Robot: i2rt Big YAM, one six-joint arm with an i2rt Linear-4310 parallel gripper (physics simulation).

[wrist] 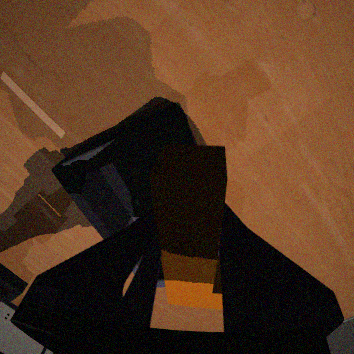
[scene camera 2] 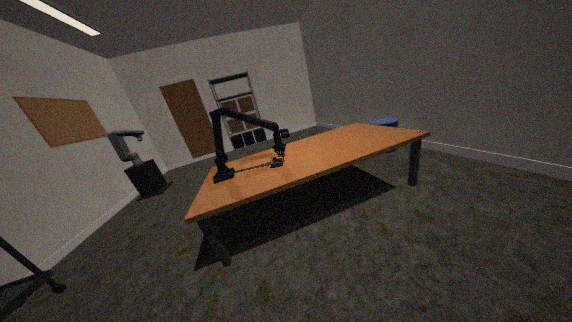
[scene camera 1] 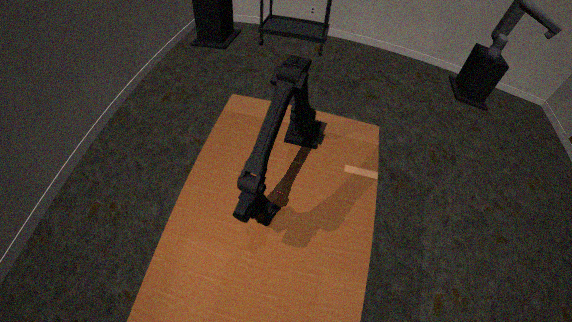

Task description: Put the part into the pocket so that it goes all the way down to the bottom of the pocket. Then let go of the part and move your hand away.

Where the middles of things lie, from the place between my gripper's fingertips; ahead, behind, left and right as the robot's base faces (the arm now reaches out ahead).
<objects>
The pocket fixture [wrist: 107, 177] lies 4 cm behind my hand, 3 cm below it and 1 cm to the right of it.
</objects>
